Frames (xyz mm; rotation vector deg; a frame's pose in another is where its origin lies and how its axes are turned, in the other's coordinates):
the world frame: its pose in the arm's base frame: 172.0 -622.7 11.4 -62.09 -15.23 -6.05
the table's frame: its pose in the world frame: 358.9 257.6 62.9 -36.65 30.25 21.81
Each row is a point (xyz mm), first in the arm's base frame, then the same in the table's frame.
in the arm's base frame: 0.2 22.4 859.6
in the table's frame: -860.3 -821.2 56.1
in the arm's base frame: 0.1 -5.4 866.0
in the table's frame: -850.8 -825.1 29.5
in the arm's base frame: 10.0 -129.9 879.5
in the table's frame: -796.0 -830.2 -83.4
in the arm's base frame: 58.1 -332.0 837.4
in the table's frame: -666.3 -784.1 -244.6
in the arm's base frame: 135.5 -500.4 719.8
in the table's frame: -509.2 -674.6 -351.8
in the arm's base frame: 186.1 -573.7 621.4
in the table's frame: -416.7 -585.2 -384.5
